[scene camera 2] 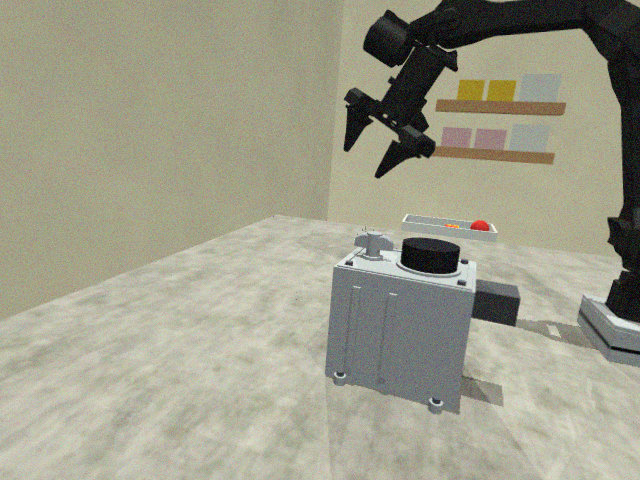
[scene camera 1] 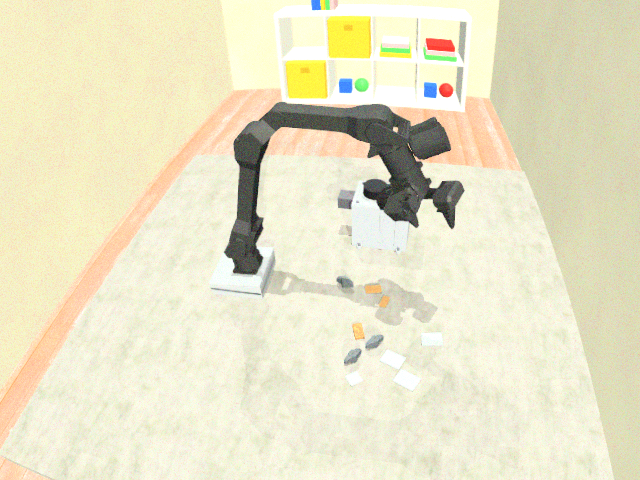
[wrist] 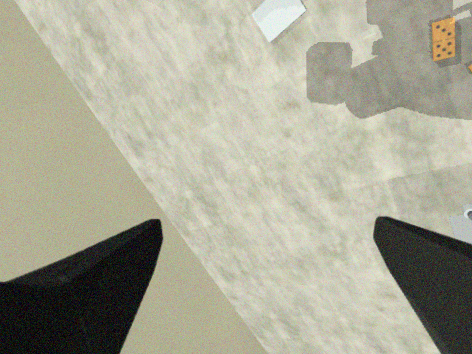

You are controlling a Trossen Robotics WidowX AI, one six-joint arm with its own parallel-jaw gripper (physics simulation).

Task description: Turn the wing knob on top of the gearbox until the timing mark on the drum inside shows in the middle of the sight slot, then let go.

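Frame: origin at the arm's base, x left, y back, z up, level; centimetres.
Seen in the pictures: gripper, fingertip midpoint: (scene camera 2: 360, 163) (scene camera 1: 435, 227) (wrist: 267, 228); arm's base, origin of the base link: (scene camera 2: 636, 316) (scene camera 1: 248, 265).
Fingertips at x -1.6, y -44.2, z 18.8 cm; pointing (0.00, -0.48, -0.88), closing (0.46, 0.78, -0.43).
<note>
Offsets run from my fingertips to a thing's top centre. "*": to the spot under its first point.
The grey gearbox @(dz -6.4, dx +24.5, dy +15.3 cm) (scene camera 1: 367, 227) (scene camera 2: 398, 330) stands upright on the table. Its wing knob @(dz -6.8, dx +24.3, dy +8.6 cm) (scene camera 2: 373, 243) sticks up from the top in scene camera 2, beside a round black cap @(* dz -7.7, dx +27.7, dy +15.5 cm) (scene camera 2: 430, 255) (scene camera 1: 375, 188); the arm hides the knob in scene camera 1. A dark block @(* dz -11.9, dx +26.9, dy +22.9 cm) (scene camera 2: 496, 302) (scene camera 1: 345, 199) juts from the gearbox's side. The sight slot and timing mark do not show. My gripper (scene camera 1: 434, 225) (scene camera 2: 360, 164) (wrist: 267, 228) is open and empty, tilted, well above the gearbox and apart from the knob. A small corner of the gearbox shows at the wrist view's right edge.
Orange dominoes (scene camera 1: 373, 289) (wrist: 443, 39), dark grey stones @(dz -20.8, dx -14.0, dy +10.0 cm) (scene camera 1: 374, 341) and white cards (scene camera 1: 406, 379) (wrist: 279, 17) lie on the table in front of the gearbox. A white tray (scene camera 2: 449, 233) with a red ball (scene camera 2: 479, 225) shows behind the gearbox in scene camera 2. A wall borders the table.
</note>
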